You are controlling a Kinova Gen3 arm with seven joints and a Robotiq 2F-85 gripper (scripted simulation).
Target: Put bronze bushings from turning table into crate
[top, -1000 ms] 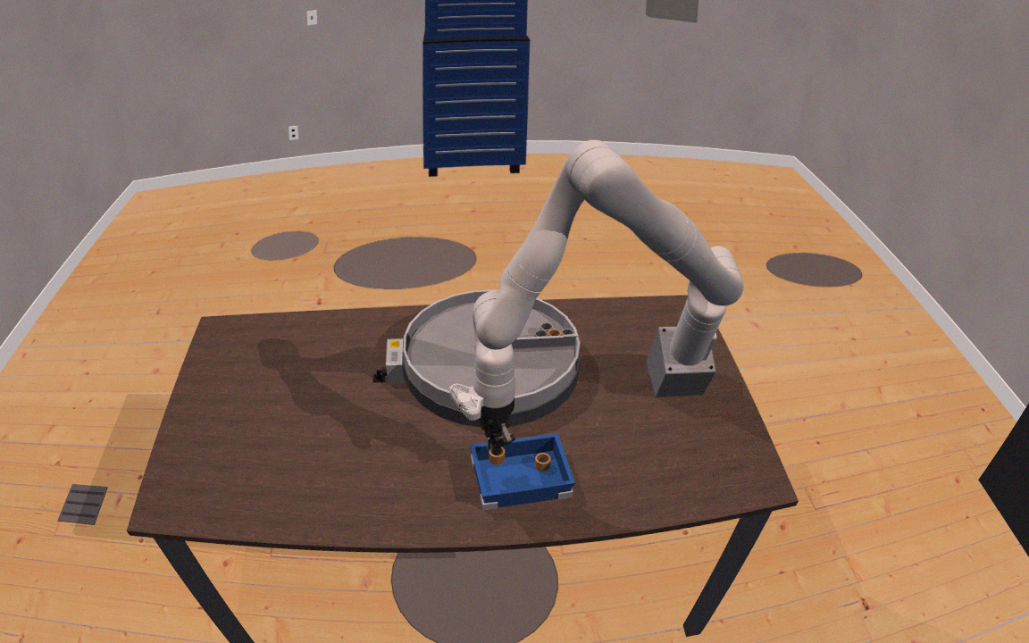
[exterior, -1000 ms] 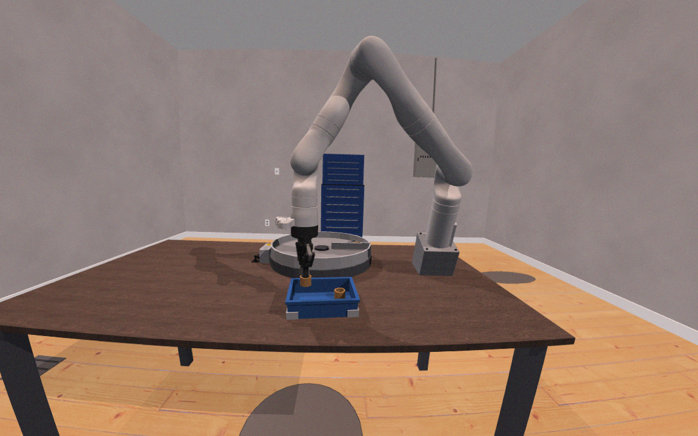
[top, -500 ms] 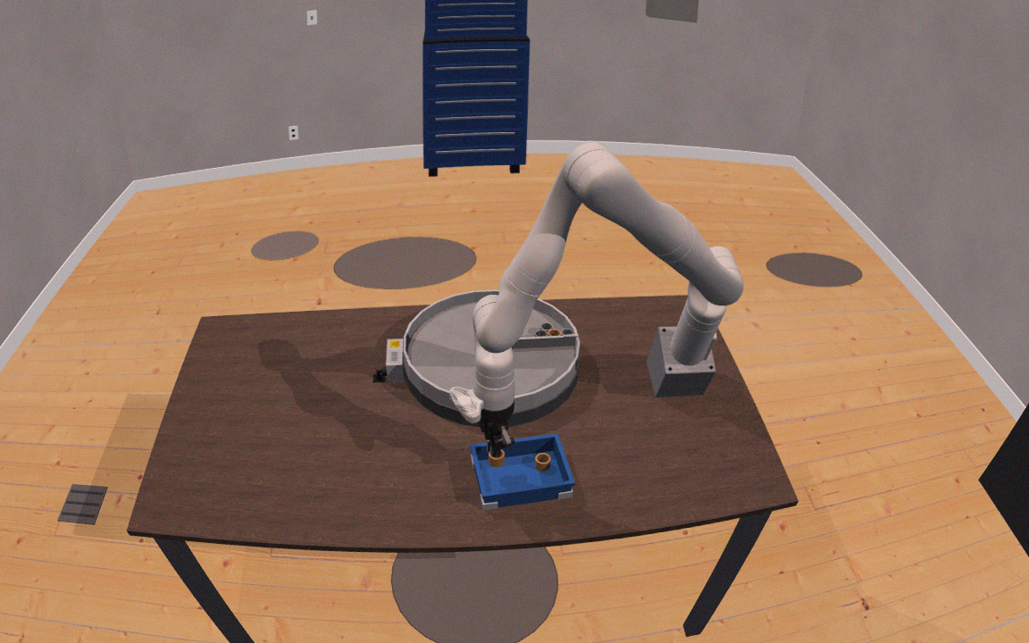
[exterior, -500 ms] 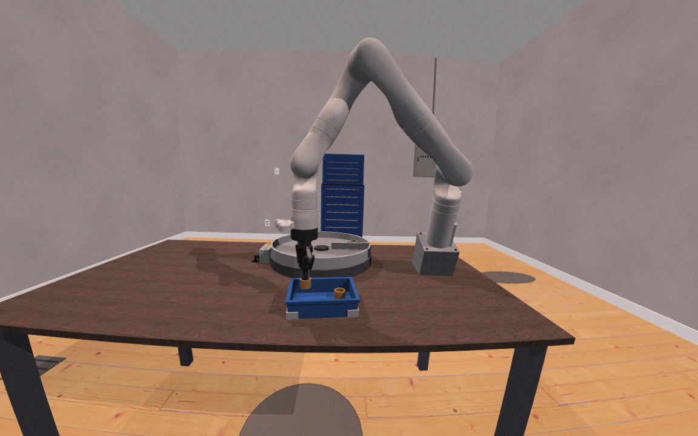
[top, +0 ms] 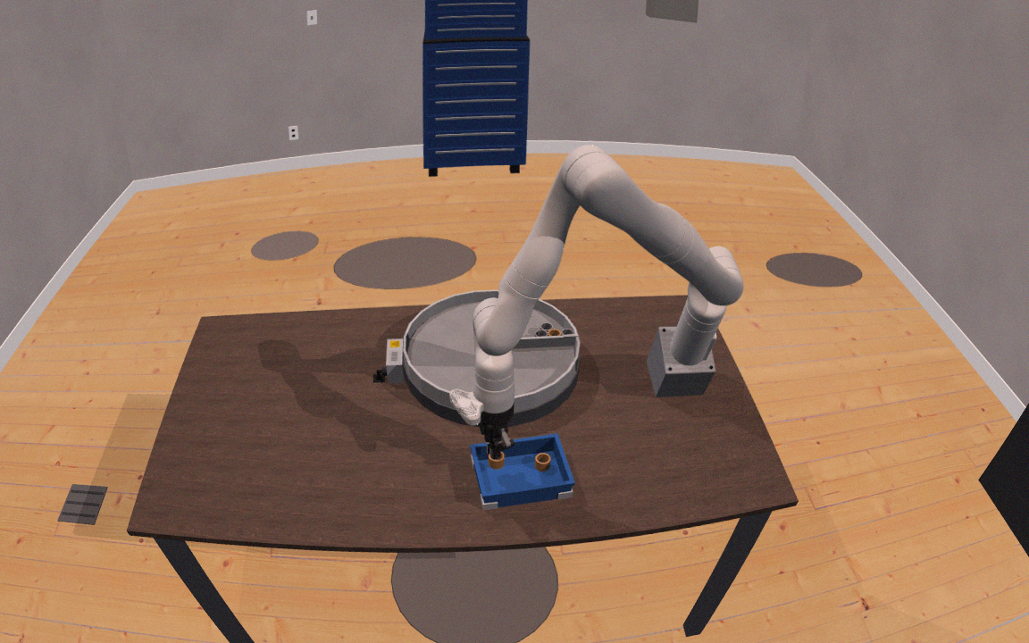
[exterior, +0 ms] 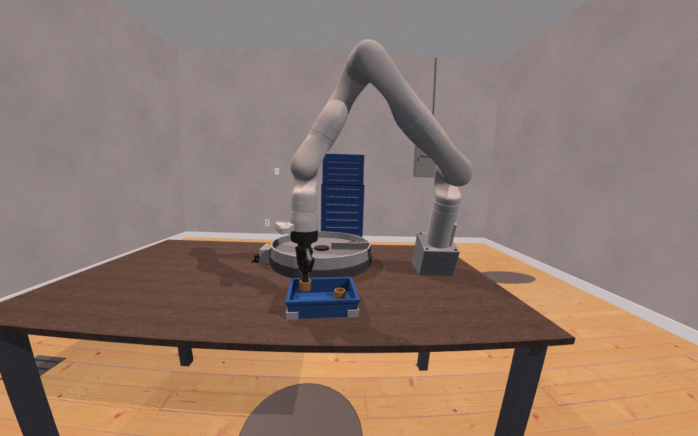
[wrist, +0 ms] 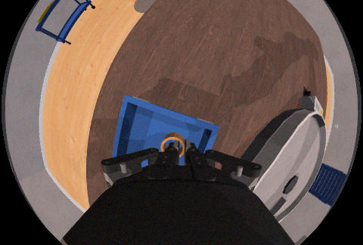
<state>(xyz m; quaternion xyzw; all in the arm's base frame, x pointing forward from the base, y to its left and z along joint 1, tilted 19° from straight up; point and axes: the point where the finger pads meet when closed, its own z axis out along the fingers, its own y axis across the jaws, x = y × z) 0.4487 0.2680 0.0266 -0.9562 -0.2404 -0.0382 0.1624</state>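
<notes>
Now: the blue crate 60 mm behind my hand, 50 mm below it and 20 mm to the left of it. Round my hand: round grey turning table (350 mm to the right, 20 mm below, 10 mm ahead).
</notes>
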